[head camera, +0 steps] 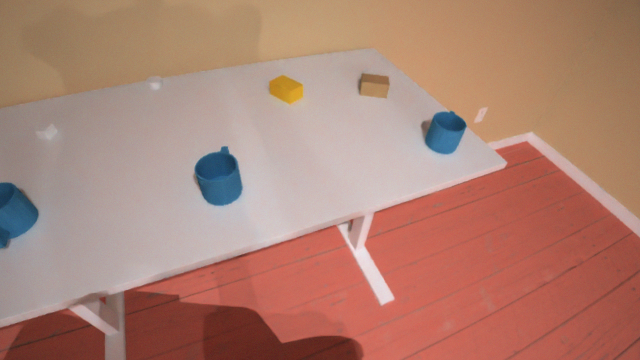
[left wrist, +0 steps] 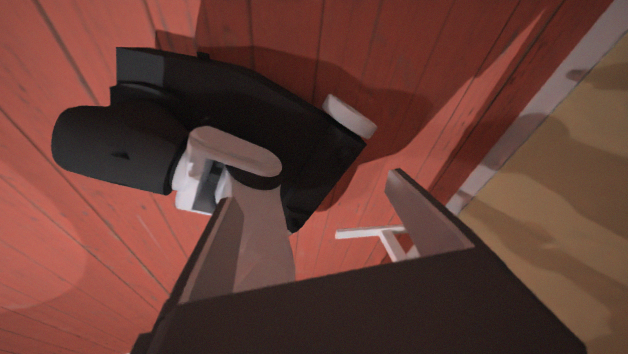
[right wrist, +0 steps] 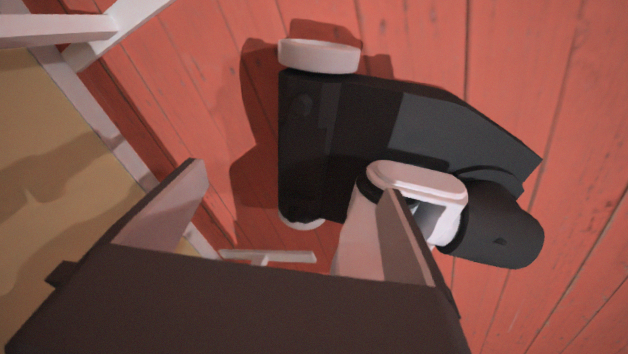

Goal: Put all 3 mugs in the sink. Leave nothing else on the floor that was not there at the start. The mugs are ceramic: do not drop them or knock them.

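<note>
Three blue mugs stand upright on the long white table in the head view. One mug is near the right end, one mug is in the middle, and one mug is cut off by the left edge of the view. The sink does not show in these views. My left gripper is open and empty above the red floor, with my dark base beyond it. My right gripper is open and empty, also above the floor beside the base. Neither gripper shows in the head view.
The white table also holds a yellow block, a brown block and two small white things. A table foot stands on the red floor. A tan wall runs behind the table.
</note>
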